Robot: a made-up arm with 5 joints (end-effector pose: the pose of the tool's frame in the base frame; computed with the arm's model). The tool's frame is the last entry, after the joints. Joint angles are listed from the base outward.
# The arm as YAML. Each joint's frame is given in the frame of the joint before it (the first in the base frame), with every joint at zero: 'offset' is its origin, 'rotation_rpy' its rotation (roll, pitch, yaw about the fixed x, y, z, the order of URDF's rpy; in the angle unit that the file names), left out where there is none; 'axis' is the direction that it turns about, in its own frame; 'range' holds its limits. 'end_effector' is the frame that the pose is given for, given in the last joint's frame.
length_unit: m
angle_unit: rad
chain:
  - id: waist
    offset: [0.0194, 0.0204, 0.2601]
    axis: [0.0, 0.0, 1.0]
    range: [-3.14, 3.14]
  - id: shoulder
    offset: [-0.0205, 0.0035, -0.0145]
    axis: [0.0, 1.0, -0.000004]
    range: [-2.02, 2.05]
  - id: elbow
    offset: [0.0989, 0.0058, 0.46]
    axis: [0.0, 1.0, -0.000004]
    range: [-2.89, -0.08]
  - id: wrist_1
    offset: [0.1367, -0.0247, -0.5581]
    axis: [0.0, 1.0, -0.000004]
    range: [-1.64, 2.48]
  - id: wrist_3
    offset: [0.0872, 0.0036, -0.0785]
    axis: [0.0, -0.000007, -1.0]
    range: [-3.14, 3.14]
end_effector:
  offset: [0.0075, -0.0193, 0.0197]
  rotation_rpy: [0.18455, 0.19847, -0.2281]
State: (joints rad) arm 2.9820 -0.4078 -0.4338 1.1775 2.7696
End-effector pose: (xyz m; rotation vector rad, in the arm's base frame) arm -0.4203 0.0877 0.3576 0.1355 -0.1350 -0.0080
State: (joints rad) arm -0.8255 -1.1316 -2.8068 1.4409 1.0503
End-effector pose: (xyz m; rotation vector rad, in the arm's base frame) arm -0.6206 0.6728 0.9146 0.7200 -2.5484 -0.4635
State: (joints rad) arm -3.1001 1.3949 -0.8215 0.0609 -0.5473
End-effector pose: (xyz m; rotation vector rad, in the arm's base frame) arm -0.2918 0.0319 -0.4231 1.1994 -0.3151 -2.5863
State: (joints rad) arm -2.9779 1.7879 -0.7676 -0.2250 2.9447
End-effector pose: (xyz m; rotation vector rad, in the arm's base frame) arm 0.0060 0.0125 -0.4540 0.2427 -0.5807 0.1856
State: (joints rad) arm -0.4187 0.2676 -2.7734 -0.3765 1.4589
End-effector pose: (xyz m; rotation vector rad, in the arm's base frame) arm 0.3455 -0.1481 1.2678 1.8059 -2.3531 0.0575
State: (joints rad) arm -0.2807 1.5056 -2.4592 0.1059 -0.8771
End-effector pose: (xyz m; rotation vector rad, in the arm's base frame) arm 1.0655 -0.3003 0.0065 -0.2317 -0.5348 0.3522
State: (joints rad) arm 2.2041 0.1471 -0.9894 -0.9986 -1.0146
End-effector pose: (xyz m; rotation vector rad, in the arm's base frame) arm -0.3705 0.5779 0.5359 1.4004 -1.6138 2.1282
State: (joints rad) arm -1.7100 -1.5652 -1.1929 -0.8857 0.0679
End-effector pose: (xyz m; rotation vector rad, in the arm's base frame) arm 0.0586 0.5279 0.9224 2.0407 2.2914 -0.6730
